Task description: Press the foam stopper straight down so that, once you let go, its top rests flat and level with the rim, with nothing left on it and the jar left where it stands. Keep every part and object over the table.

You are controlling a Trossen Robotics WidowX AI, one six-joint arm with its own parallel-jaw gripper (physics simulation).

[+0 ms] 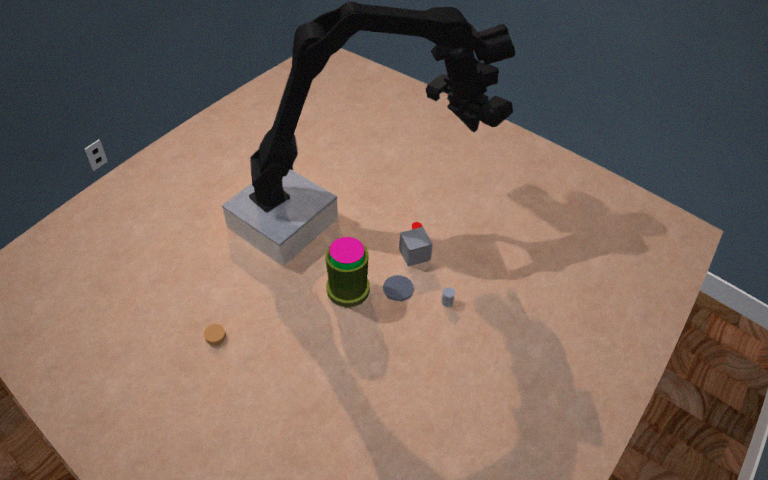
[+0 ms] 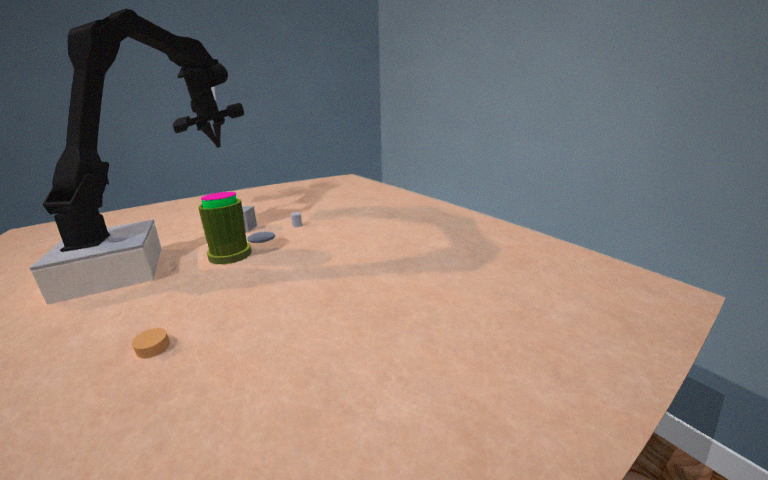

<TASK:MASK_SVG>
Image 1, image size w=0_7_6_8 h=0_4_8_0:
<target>my gripper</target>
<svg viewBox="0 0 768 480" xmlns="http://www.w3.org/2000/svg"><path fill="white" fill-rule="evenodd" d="M477 59L475 59L476 71L472 75L464 78L453 78L449 75L441 74L426 87L427 97L434 101L440 99L440 93L448 94L447 100L450 103L447 106L448 109L472 132L477 131L480 120L491 127L497 127L513 113L512 102L498 96L494 96L488 101L489 97L484 95L487 91L486 87L498 83L499 69L490 64L485 65L483 62L477 61Z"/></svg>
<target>olive-green jar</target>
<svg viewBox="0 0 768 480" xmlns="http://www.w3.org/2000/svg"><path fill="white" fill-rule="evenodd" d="M342 237L335 240L326 251L327 295L338 306L354 307L362 304L370 293L370 283L367 278L369 254L367 248L359 240L352 237Z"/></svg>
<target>grey cube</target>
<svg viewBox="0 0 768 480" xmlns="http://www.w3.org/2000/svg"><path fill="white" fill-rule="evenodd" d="M424 227L400 232L399 250L407 266L431 260L433 244Z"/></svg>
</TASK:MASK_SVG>
